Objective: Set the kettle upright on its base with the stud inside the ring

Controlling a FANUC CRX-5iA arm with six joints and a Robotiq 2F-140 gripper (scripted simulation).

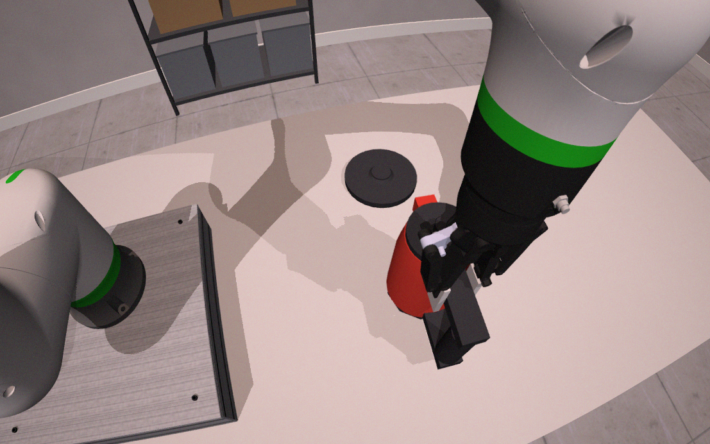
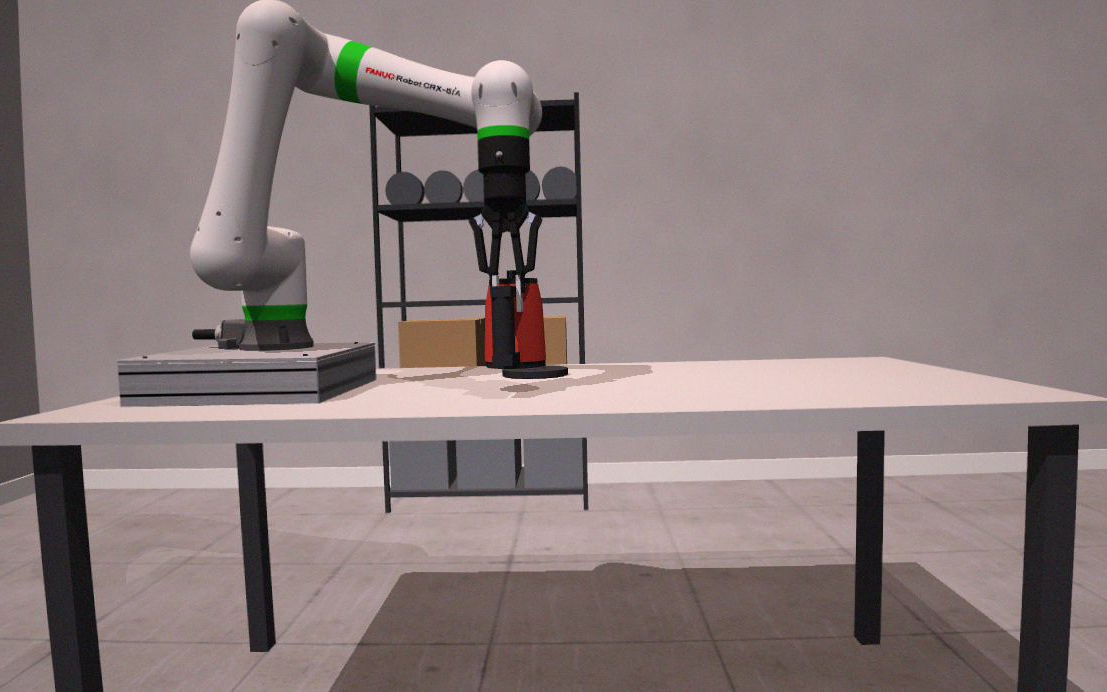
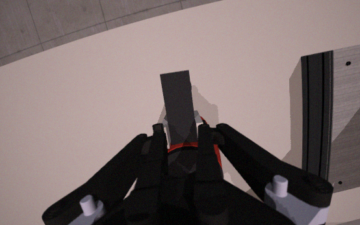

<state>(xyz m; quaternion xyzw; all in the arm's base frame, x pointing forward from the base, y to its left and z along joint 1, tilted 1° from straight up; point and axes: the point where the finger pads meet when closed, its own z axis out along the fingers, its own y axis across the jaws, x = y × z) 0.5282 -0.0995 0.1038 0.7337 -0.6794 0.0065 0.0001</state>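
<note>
Now: the kettle 50 mm below my hand and 30 mm to the left of it. The rest, counted from my hand: round base 330 mm to the left, 170 mm below, 20 mm behind.
</note>
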